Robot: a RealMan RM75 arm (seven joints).
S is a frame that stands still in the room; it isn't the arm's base.
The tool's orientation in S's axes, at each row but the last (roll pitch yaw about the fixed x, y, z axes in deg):
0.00, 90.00, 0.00
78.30, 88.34, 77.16
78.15, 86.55, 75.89
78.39, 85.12, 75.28
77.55, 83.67, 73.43
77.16, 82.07, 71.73
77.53, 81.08, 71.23
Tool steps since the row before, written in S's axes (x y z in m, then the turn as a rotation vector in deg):
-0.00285, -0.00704, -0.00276, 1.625, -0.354, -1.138
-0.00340, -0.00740, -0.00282, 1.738, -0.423, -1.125
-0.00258, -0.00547, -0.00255, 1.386, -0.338, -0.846
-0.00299, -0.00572, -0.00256, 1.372, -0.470, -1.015
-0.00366, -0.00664, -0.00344, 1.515, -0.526, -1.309
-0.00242, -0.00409, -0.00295, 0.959, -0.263, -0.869
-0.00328, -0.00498, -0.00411, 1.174, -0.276, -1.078
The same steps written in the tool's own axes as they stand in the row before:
0.00276, -0.00704, -0.00285, 1.138, -0.354, 1.625
0.00259, -0.00754, -0.00327, 1.124, -0.420, 1.739
0.00219, -0.00571, -0.00239, 0.845, -0.333, 1.388
0.00202, -0.00606, -0.00271, 1.002, -0.479, 1.378
0.00260, -0.00721, -0.00325, 1.293, -0.556, 1.518
0.00228, -0.00465, -0.00210, 0.868, -0.288, 0.953
0.00317, -0.00586, -0.00284, 1.083, -0.310, 1.161

